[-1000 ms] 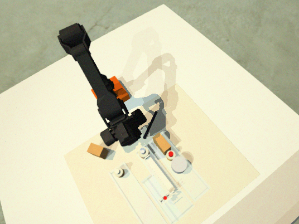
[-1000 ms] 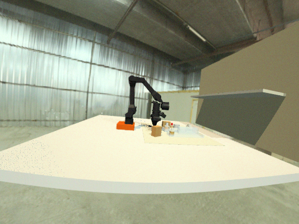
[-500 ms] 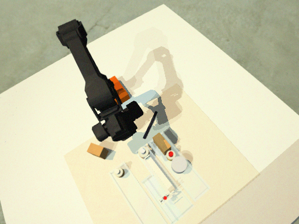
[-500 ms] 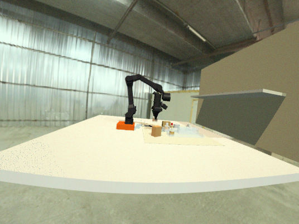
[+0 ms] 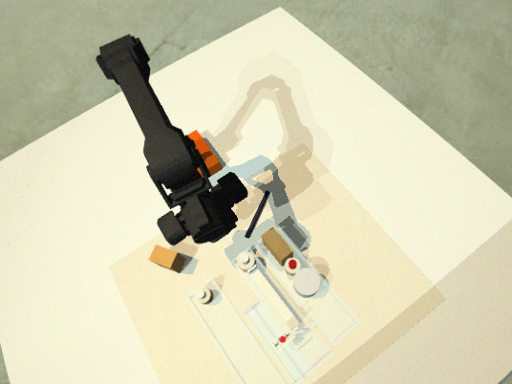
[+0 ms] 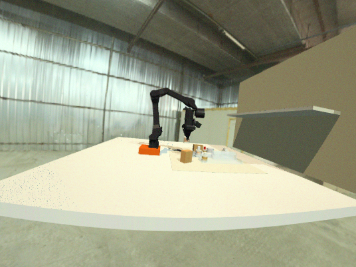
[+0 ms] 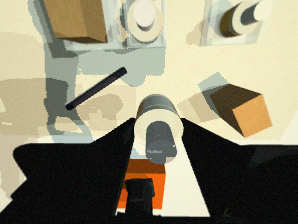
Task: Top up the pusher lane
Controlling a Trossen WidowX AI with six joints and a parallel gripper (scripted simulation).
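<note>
My gripper tip is 130 mm short of the brown box, 80 mm to the right of it and 80 mm above it. Also, from my gripper tip: pale disc 230 mm ahead, 90 mm below, 70 mm to the left; black rod 120 mm below, 110 mm to the left, 20 mm ahead.
</note>
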